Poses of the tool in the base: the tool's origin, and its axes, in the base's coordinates. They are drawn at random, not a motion.
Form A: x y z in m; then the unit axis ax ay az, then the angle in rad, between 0 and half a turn.
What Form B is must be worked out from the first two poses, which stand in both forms.
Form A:
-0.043 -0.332 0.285 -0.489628 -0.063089 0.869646 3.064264
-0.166 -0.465 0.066 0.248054 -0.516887 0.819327 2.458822
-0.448 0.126 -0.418 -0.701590 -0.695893 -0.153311 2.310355
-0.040 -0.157 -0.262 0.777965 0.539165 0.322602 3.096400
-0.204 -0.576 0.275 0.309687 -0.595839 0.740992 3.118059
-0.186 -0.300 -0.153 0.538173 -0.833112 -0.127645 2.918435
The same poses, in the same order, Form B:
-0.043 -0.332 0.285 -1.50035 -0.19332 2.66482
-0.166 -0.465 0.066 0.60992 -1.27093 2.01458
-0.448 0.126 -0.418 -1.62092 -1.60776 -0.35420
-0.040 -0.157 -0.262 2.40889 1.66947 0.99890
-0.204 -0.576 0.275 0.96562 -1.85786 2.31046
-0.186 -0.300 -0.153 1.57062 -2.43138 -0.37252

